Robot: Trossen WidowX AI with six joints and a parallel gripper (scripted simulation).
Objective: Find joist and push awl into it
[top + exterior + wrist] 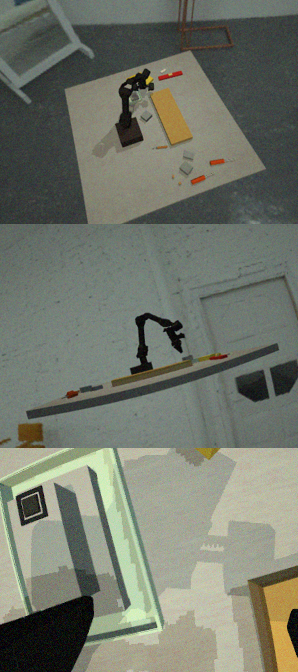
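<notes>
Right now the awl is 3 cm ahead of my gripper tip, 51 cm to the right of it and 9 cm below it. From my gripper tip the other things lie so: stud finder: 10 cm behind, 5 cm to the left, 5 cm below; pale green tray: 9 cm behind, 4 cm to the left, 9 cm below; yellow block: 5 cm ahead, 16 cm to the left, 9 cm below.
</notes>
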